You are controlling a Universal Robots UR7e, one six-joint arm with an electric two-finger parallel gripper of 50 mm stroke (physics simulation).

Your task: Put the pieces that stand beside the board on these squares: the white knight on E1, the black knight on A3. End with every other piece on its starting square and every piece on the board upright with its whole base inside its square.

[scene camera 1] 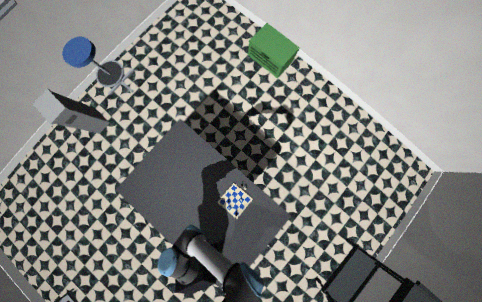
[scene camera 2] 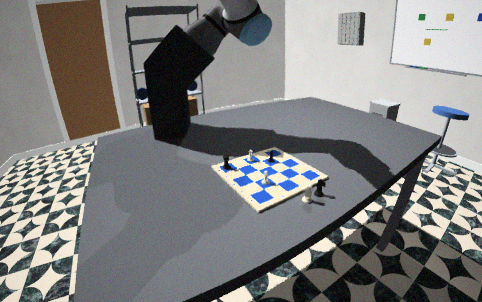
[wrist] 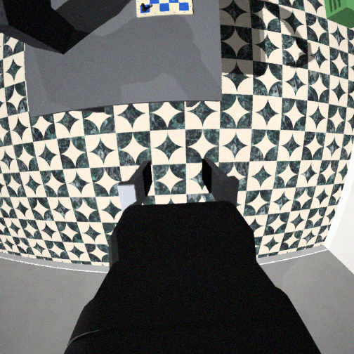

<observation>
I see my gripper (wrist: 176, 170) and a board (scene camera 2: 288, 176).
</observation>
